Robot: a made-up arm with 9 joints. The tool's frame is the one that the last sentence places. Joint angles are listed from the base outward.
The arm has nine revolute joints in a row. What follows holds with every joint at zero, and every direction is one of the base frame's.
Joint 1 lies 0.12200 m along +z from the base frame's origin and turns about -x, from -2.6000 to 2.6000 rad.
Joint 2 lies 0.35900 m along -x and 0.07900 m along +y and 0.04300 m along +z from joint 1 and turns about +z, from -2.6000 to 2.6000 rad.
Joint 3 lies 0.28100 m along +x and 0.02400 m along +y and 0.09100 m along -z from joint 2 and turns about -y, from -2.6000 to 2.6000 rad.
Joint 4 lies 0.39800 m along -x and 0.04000 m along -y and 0.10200 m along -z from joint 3 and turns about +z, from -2.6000 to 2.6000 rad.
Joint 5 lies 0.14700 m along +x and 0.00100 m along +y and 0.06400 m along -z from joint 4 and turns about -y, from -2.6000 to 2.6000 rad.
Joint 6 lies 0.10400 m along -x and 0.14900 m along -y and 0.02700 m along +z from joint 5 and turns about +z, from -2.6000 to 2.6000 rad.
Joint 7 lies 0.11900 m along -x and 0.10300 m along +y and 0.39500 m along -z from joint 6 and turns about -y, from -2.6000 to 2.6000 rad.
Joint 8 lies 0.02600 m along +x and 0.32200 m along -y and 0.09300 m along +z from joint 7 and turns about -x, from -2.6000 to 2.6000 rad.
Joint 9 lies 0.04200 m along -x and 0.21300 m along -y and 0.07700 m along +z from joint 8 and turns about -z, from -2.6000 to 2.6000 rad.
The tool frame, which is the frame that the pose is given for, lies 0.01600 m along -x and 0.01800 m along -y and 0.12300 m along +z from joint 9; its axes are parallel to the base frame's.
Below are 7 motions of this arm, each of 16 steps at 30 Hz.
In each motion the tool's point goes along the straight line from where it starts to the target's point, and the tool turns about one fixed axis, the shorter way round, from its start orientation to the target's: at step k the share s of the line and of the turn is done. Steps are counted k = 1, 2, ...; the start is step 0. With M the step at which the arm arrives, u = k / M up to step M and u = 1 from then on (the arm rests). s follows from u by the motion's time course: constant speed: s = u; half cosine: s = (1 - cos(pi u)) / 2; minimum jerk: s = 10 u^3 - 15 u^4 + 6 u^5.
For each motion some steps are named. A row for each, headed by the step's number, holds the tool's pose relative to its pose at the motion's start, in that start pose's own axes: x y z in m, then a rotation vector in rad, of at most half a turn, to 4 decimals.
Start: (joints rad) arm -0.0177 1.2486 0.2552 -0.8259 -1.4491 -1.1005 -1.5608 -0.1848 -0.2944
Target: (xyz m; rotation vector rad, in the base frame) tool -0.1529 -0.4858 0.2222 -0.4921 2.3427 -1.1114
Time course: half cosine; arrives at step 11
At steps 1, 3, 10, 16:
1: -0.0064 0.0015 -0.0007 -0.0036 -0.0023 -0.0081
3: -0.0545 0.0124 -0.0056 -0.0306 -0.0192 -0.0690
10: -0.3092 0.0703 -0.0320 -0.1740 -0.1091 -0.3919
16: -0.3156 0.0717 -0.0326 -0.1776 -0.1113 -0.4000

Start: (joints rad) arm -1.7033 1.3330 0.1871 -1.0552 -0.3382 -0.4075 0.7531 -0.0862 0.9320
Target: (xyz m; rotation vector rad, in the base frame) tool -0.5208 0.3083 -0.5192 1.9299 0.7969 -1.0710
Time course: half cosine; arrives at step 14
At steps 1, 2, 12, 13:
1: 0.0030 0.0017 0.0010 0.0002 0.0020 -0.0015
2: 0.0117 0.0067 0.0038 0.0007 0.0079 -0.0057
12: 0.2244 0.1287 0.0731 0.0133 0.1513 -0.1101
13: 0.2332 0.1337 0.0759 0.0138 0.1572 -0.1144

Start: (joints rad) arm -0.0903 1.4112 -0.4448 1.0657 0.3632 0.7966 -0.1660 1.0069 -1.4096
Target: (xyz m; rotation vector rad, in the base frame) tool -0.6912 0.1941 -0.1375 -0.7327 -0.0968 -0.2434
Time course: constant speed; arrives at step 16
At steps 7, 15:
7: 0.0994 -0.1538 -0.0507 -0.3289 -0.7015 0.4550
15: 0.2129 -0.3296 -0.1087 -0.7048 -1.5033 0.9751

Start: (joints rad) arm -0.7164 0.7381 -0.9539 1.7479 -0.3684 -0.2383 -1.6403 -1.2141 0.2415
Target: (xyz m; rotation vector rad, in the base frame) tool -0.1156 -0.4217 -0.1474 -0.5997 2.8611 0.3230
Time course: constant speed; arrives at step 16
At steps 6, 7, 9, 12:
6: 0.0507 -0.0422 -0.2568 0.2040 0.3418 0.3201
7: 0.0591 -0.0492 -0.2996 0.2380 0.3988 0.3735
9: 0.0760 -0.0633 -0.3853 0.3060 0.5127 0.4802
12: 0.1014 -0.0844 -0.5137 0.4080 0.6836 0.6403

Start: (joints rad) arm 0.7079 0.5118 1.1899 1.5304 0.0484 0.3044 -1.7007 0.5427 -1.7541
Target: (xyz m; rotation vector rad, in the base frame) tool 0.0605 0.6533 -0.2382 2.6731 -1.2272 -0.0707
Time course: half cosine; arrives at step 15
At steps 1, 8, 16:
1: -0.0019 0.0033 -0.0031 0.0040 0.0023 -0.0081
8: -0.0984 0.1648 -0.1550 0.2027 0.1156 -0.4118
16: -0.1782 0.2985 -0.2806 0.3671 0.2093 -0.7457

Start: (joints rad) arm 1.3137 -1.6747 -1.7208 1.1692 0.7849 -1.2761 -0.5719 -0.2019 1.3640
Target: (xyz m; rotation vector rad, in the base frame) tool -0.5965 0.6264 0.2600 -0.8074 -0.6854 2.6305
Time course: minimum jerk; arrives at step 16
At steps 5, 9, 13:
5: -0.0647 -0.0770 0.0095 0.0490 -0.0747 -0.0769
9: -0.2215 -0.2636 0.0325 0.1676 -0.2555 -0.2633
13: -0.3421 -0.4071 0.0501 0.2589 -0.3946 -0.4066

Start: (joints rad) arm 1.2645 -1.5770 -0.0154 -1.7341 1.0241 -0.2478 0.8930 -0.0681 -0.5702
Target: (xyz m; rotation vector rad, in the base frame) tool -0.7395 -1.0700 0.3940 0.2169 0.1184 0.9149
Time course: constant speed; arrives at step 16
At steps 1, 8, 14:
1: 0.0235 0.0829 0.0024 -0.0739 0.0184 -0.0535
8: 0.1879 0.6632 0.0190 -0.5910 0.1470 -0.4276
14: 0.3289 1.1606 0.0332 -1.0342 0.2573 -0.7484

